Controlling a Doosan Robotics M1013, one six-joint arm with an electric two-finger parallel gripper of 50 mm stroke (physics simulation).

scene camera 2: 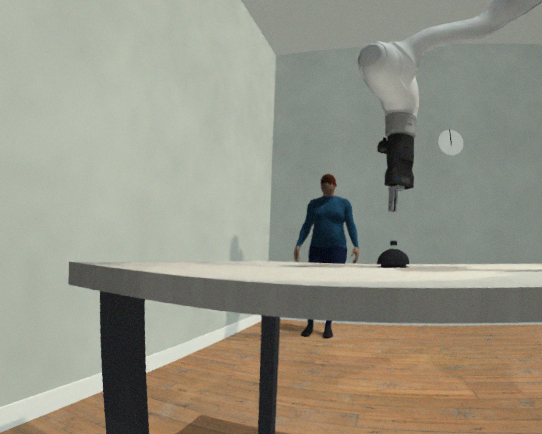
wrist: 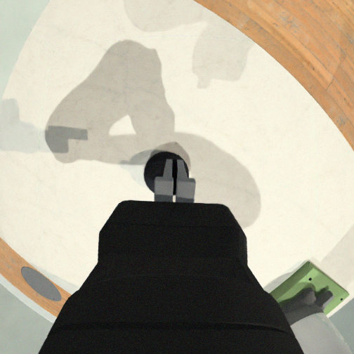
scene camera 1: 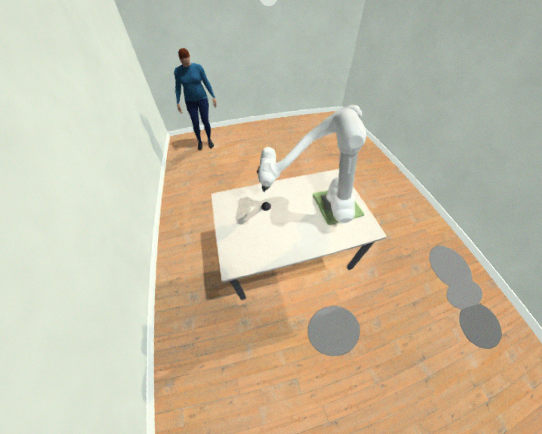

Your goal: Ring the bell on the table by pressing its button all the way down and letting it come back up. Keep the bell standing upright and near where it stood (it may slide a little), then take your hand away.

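Frame: origin at the arm's base, x ahead, y left, z up, level; centimetres.
Seen in the pictures: gripper, fingertip midpoint: (scene camera 2: 392, 211) (scene camera 1: 263, 191).
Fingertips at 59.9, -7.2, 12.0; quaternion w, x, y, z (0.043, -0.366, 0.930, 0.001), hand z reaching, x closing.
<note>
Offsets run from my fingertips to a thing's top centre, as dx, dy, dz. Level surfaces: height alone.
A black dome-shaped bell {-1.1, +4.7, -8.1} (scene camera 1: 266, 206) (scene camera 2: 393, 258) (wrist: 154, 171) stands upright on the white table {dz -14.7} (scene camera 1: 290, 250) (scene camera 2: 210, 274) (wrist: 65, 210). Its small black button {-1.1, +4.7, -8.1} (scene camera 2: 393, 243) sticks up from the top of the dome, with a light stem showing below it. My gripper (scene camera 2: 393, 210) (wrist: 173, 169) is shut and holds nothing. It points straight down and hangs above the bell, with a clear gap between the fingertips and the button in scene camera 2. In the wrist view the fingers cover part of the bell, and the button is hidden.
The arm's base stands on a green plate (scene camera 1: 359, 212) (wrist: 295, 285) at one end of the table. A person (scene camera 1: 194, 90) (scene camera 2: 328, 225) in a blue top stands on the floor beyond the table. Shadows of the arm lie on the table around the bell.
</note>
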